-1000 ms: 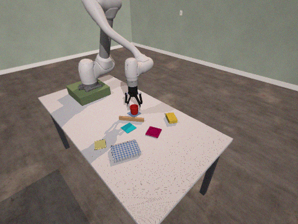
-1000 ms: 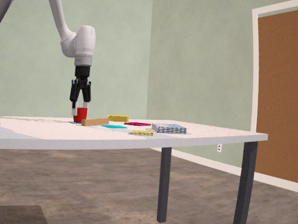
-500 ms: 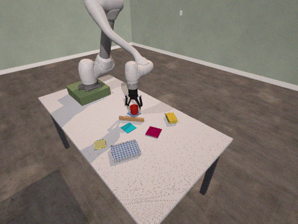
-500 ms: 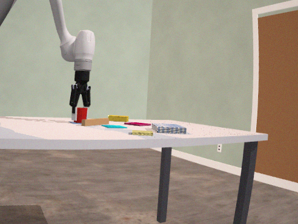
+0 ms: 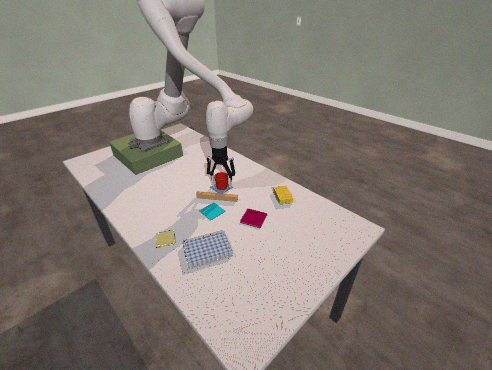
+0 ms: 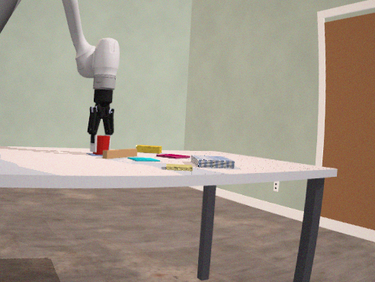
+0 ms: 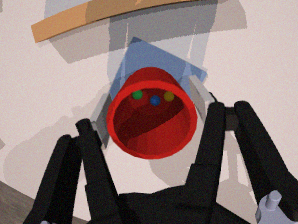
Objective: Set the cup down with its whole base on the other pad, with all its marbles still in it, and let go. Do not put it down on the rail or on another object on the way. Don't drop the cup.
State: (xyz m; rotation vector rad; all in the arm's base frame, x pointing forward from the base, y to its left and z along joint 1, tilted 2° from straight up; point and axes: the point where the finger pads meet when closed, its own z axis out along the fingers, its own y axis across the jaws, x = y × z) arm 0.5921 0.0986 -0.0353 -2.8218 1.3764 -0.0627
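Right now my hand is 2 cm above the red cup. Round my hand: wooden rail 6 cm ahead, 8 cm to the right, 3 cm below; blue marble 1 cm behind, 2 cm below; teal pad 12 cm ahead, 16 cm to the right, 5 cm below.
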